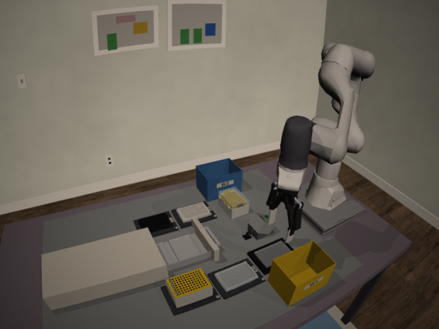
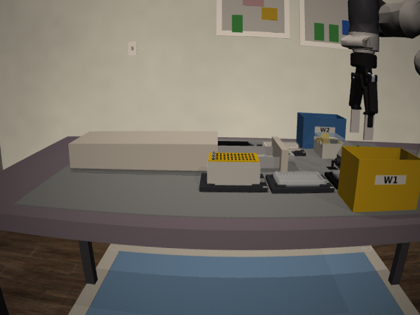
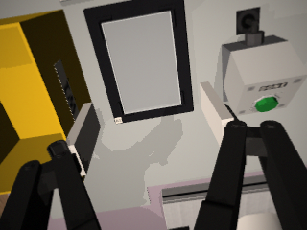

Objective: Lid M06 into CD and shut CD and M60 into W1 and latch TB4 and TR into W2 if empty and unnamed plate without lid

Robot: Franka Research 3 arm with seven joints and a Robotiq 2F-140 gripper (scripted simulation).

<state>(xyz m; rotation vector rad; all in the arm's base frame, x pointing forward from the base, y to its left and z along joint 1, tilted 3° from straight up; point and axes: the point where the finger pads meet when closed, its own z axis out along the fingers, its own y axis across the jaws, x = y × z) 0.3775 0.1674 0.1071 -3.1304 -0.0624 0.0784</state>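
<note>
Now: hand 15 cm above the black nest. From my hand the other things lie so: green key DONE (14 cm to the right, 9 cm below, 5 cm behind); yellow bin W1 (15 cm to the left, 12 cm below, 1 cm behind); tip box TB4 (32 cm to the right, 11 cm below).
</note>
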